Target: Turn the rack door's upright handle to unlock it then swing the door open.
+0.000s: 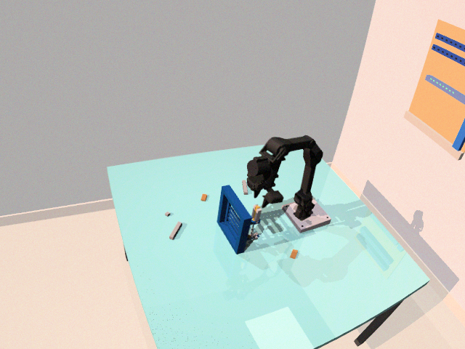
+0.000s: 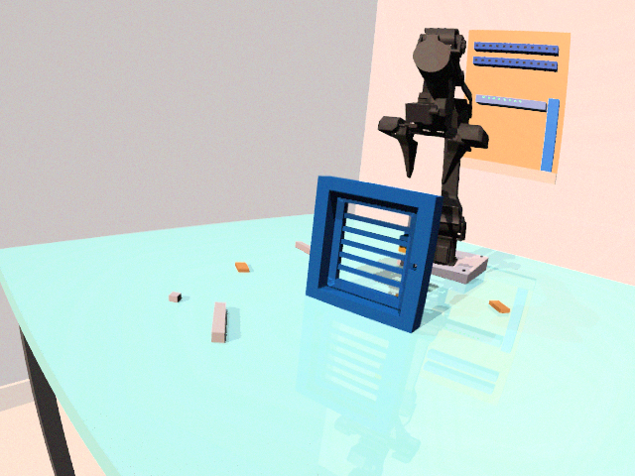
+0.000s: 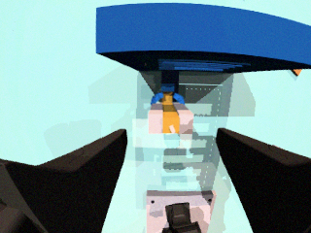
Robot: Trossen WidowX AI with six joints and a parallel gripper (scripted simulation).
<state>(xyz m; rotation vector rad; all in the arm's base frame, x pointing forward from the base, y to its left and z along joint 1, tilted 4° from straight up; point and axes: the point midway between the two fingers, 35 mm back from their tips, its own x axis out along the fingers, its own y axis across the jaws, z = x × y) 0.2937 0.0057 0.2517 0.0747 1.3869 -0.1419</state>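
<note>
The handle lies 10 cm below my gripper tip and 1 cm behind it. The rest, counted from my gripper tip: small cube 30 cm to the right, 25 cm ahead, 22 cm below.
</note>
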